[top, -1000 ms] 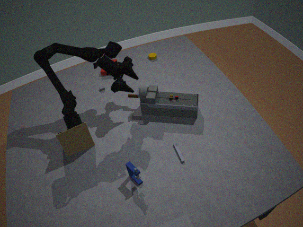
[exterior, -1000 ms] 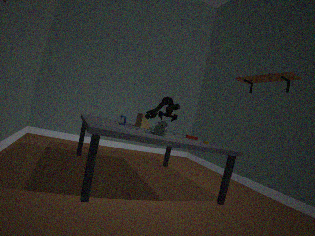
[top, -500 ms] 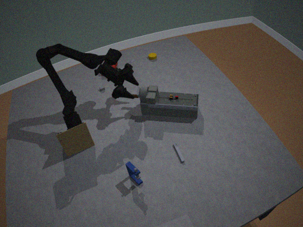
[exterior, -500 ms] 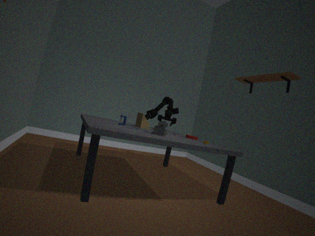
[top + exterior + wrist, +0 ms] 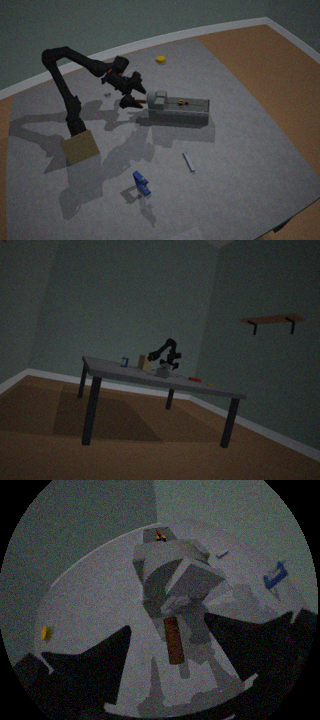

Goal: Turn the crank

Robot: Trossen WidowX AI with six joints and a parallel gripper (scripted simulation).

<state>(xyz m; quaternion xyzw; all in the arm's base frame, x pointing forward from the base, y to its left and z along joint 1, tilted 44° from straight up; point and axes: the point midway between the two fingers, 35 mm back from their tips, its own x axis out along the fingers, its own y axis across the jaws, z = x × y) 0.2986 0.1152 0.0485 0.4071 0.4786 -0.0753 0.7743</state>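
Right now the brown crank handle is 20 mm behind my gripper tip and 10 mm to the left of it. The rest, counted from my gripper tip: grey bar (60 mm ahead, 340 mm to the right, 60 mm below); then red pointer (150 mm ahead, 110 mm to the right, 20 mm above); then small grey block (140 mm behind, 210 mm to the left, 60 mm below).
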